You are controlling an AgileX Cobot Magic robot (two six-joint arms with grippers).
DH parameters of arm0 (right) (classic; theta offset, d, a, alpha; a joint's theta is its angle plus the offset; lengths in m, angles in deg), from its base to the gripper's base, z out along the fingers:
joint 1: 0 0.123 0 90
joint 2: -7.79 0 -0.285 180
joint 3: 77.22 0 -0.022 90
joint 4: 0 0.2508 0 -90
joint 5: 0 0 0.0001 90
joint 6: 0 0.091 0 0
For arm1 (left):
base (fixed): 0 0 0 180
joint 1: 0 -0.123 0 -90
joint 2: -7.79 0 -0.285 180
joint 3: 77.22 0 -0.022 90
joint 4: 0 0.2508 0 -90
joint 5: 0 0 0.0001 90
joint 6: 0 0.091 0 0
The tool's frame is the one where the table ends.
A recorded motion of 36 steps. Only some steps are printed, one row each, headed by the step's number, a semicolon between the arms.
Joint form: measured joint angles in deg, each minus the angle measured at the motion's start. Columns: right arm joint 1, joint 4, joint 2, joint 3, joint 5, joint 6; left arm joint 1, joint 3, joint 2, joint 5, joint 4, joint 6.
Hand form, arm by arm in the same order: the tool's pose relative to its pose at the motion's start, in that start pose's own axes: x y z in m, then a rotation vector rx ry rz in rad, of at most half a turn. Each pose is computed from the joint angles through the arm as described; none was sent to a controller.
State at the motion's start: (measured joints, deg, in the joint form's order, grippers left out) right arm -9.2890 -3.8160 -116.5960 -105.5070 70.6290 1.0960; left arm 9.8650 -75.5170 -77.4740 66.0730 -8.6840 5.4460
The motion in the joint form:
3: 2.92 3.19 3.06 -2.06 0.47 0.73; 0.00 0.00 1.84 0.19 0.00 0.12
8: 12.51 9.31 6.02 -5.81 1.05 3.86; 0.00 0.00 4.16 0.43 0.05 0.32
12: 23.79 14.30 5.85 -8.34 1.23 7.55; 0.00 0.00 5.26 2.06 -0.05 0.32
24: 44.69 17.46 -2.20 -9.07 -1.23 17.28; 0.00 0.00 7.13 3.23 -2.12 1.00
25: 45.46 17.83 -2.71 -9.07 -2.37 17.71; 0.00 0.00 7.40 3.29 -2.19 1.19
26: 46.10 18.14 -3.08 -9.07 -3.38 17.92; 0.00 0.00 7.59 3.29 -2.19 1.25
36: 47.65 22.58 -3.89 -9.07 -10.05 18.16; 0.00 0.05 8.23 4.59 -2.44 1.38
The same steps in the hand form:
3: -0.0010 0.0244 -0.0348 -0.0672 -0.0814 -0.0148; 0.0033 -0.0017 -0.0110 -0.0008 -0.0285 0.0065
8: 0.0078 0.0997 -0.0833 -0.2328 -0.1723 -0.0912; 0.0081 -0.0037 -0.0246 -0.0027 -0.0643 0.0159
12: 0.0327 0.1838 -0.1072 -0.3914 -0.1658 -0.1971; 0.0129 -0.0050 -0.0309 0.0008 -0.0551 0.0180
24: 0.1141 0.3349 -0.0790 -0.5044 0.0195 -0.3599; 0.0186 -0.0098 -0.0415 0.0351 -0.0703 0.0229
25: 0.1173 0.3417 -0.0769 -0.5172 0.0174 -0.3591; 0.0193 -0.0102 -0.0430 0.0360 -0.0741 0.0266
26: 0.1200 0.3473 -0.0755 -0.5289 0.0134 -0.3606; 0.0197 -0.0103 -0.0441 0.0358 -0.0774 0.0281
36: 0.1248 0.3673 -0.0775 -0.6445 -0.0245 -0.3260; 0.0234 -0.0114 -0.0474 0.0418 -0.0654 0.0312

